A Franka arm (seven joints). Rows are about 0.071 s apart.
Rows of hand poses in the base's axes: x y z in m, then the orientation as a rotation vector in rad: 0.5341, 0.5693, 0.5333, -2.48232, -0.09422, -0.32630; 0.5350, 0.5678, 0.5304, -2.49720, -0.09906, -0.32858; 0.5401, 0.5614, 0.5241, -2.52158, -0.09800, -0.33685; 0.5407, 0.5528, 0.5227, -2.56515, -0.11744, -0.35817; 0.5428, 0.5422, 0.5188, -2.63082, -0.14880, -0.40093; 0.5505, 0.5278, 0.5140, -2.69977, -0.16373, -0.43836; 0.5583, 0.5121, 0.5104, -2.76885, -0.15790, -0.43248; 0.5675, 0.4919, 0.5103, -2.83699, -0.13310, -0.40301; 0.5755, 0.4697, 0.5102, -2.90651, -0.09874, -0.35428; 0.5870, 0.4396, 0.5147, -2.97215, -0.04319, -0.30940; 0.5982, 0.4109, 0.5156, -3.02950, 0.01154, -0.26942; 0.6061, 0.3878, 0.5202, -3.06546, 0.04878, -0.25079; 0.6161, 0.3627, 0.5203, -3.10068, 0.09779, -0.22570; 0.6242, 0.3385, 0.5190, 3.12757, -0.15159, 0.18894; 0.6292, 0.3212, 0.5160, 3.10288, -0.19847, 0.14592; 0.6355, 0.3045, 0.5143, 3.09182, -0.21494, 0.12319; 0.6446, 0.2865, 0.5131, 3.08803, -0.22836, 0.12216; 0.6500, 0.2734, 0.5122, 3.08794, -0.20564, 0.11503; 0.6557, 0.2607, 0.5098, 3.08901, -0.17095, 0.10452; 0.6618, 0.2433, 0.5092, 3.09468, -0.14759, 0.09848
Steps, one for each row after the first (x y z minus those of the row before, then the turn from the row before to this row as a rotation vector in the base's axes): 0.0009, -0.0015, -0.0029, -0.01543, -0.00181, 0.00099; 0.0051, -0.0064, -0.0063, -0.02450, -0.00411, -0.00586; 0.0006, -0.0086, -0.0014, -0.04701, -0.01654, 0.00299; 0.0021, -0.0106, -0.0039, -0.07234, -0.03217, 0.00319; 0.0077, -0.0144, -0.0048, -0.07301, -0.02446, -0.00808; 0.0078, -0.0157, -0.0036, -0.06591, 0.00898, -0.01517; 0.0092, -0.0202, -0.0001, -0.06023, 0.02674, -0.02430; 0.0080, -0.0222, -0.0001, -0.05957, 0.03959, -0.02832; 0.0115, -0.0301, 0.0045, -0.05544, 0.03690, -0.04149; 0.0112, -0.0287, 0.0009, -0.04957, 0.03195, -0.03939; 0.0079, -0.0231, 0.0046, -0.03234, 0.01545, -0.02635; 0.0100, -0.0251, 0.0001, -0.03141, 0.01948, -0.03324; 0.0081, -0.0242, -0.0013, -0.03250, 0.02626, -0.03587; 0.0050, -0.0173, -0.0030, -0.02107, 0.02771, -0.03232; 0.0063, -0.0167, -0.0017, -0.00945, 0.01481, -0.01176; 0.0091, -0.0180, -0.0012, -0.00247, 0.00059, -0.00892; 0.0054, -0.0131, -0.0009, -0.00216, 0.00504, 0.01444; 0.0057, -0.0127, -0.0024, -0.00176, 0.00739, 0.02218; 0.0061, -0.0174, -0.0006, 0.00398, 0.00413, 0.01529
